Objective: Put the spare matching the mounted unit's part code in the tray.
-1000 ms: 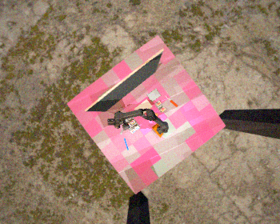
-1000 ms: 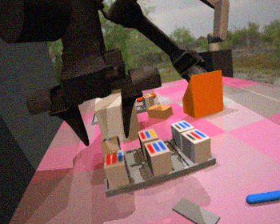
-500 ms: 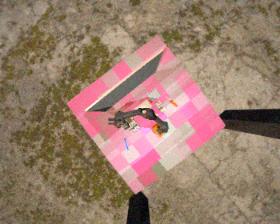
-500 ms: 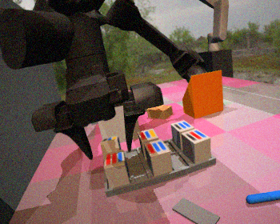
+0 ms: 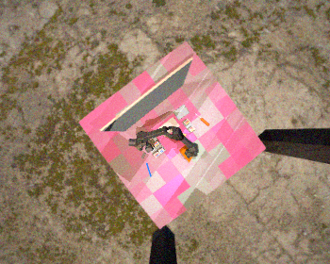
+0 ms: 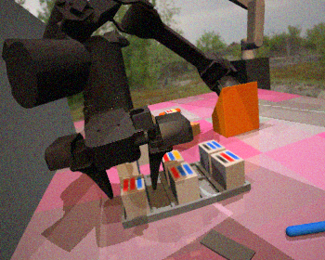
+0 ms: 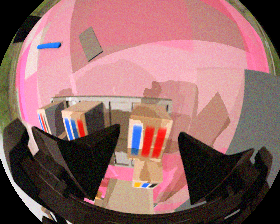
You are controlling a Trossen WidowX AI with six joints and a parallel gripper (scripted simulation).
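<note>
My gripper tip is now 42 cm to the left of the shallow grey tray, 3 cm above it and 1 cm past it. Also, from my gripper tip: tall grey wall panel 24 cm to the right, 20 cm ahead, 19 cm above; tan block 28 cm to the right, 19 cm behind, 2 cm below; mounted unit 23 cm to the right, 4 cm behind, 1 cm above.
</note>
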